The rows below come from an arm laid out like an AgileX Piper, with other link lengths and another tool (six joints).
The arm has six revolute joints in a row. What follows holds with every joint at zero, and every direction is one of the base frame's. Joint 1 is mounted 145.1 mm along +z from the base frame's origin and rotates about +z. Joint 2 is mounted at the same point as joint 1 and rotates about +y. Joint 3 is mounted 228.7 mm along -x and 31.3 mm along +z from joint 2 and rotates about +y. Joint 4 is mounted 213.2 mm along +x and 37.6 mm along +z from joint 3 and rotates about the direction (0.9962, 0, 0.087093). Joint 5 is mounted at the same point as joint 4 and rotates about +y. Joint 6 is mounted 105.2 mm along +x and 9.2 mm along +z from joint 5 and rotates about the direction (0.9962, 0, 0.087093). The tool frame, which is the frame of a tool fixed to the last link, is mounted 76.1 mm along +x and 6.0 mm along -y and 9.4 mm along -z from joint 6; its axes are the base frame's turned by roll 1.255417, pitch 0.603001 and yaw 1.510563 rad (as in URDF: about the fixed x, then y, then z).
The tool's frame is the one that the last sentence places.
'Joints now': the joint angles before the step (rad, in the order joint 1, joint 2, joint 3, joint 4, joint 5, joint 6). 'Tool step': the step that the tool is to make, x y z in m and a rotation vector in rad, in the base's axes. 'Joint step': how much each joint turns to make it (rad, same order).
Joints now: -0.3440 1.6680 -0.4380 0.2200 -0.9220 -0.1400
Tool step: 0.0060 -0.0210 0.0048 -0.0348 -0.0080 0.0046
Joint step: -0.0982 0.0361 -0.0589 -0.1182 0.0048 0.0212
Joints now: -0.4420 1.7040 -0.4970 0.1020 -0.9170 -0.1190
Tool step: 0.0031 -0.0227 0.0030 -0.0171 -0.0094 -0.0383
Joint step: -0.0648 0.0398 -0.0629 -0.0297 0.0070 0.0018
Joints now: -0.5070 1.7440 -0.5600 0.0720 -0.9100 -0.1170
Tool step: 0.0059 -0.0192 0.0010 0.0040 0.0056 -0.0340
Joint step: -0.0401 0.0372 -0.0789 -0.0051 0.0487 0.0001
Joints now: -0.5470 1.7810 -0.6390 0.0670 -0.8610 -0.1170
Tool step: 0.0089 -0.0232 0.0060 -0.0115 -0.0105 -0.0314
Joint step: -0.0431 0.0462 -0.1023 -0.0122 0.0411 0.0001
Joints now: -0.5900 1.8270 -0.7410 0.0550 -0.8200 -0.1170
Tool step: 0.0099 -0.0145 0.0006 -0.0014 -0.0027 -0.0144
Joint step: -0.0170 0.0498 -0.0848 -0.0020 0.0320 0.0001
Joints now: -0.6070 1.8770 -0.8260 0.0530 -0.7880 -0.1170
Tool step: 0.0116 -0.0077 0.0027 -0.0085 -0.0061 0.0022
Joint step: 0.0003 0.0379 -0.0721 -0.0006 0.0241 -0.0043
